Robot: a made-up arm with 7 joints.
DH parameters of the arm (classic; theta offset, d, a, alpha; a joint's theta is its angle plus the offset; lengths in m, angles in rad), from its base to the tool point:
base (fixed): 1.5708 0.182 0 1.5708
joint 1: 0 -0.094 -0.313 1.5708
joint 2: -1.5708 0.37 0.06 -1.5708
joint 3: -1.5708 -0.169 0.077 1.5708
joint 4: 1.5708 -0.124 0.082 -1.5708
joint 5: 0 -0.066 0.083 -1.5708
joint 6: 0.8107 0 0.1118 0
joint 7: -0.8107 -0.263 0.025 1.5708
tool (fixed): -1.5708 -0.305 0 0
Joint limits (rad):
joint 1: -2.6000..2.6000
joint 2: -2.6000..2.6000
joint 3: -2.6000..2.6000
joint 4: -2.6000..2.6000
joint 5: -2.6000..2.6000
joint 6: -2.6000..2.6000
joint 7: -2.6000..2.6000
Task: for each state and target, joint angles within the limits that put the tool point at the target. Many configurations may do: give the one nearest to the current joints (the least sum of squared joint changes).
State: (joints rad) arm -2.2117 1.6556 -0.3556 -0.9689 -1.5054 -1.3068 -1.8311
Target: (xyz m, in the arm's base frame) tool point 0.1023 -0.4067 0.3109
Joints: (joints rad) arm -1.8781 2.0678 -0.6213 -1.2305 -1.9916 -1.7612 -2.0357
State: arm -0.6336 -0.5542 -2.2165 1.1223 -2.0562 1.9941 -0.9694
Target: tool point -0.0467 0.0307 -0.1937
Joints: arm -0.2816 -1.0241 -2.4439 1.2356 -2.0101 1.6549 -1.1788
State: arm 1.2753 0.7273 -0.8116 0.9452 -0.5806 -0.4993 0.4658
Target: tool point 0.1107 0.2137 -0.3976
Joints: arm 1.5284 1.2920 -0.9027 0.8983 -0.9447 -0.8832 0.3604
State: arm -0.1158 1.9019 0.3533 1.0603 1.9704 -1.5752 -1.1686
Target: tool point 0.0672 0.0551 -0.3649
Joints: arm -0.7352 2.2148 -0.1254 1.0662 2.1686 -1.2755 -0.9646
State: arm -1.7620 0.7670 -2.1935 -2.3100 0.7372 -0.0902 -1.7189
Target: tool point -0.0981 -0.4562 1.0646
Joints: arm -1.2456 0.8343 -2.2114 -2.2190 0.6330 -0.2518 -1.9484
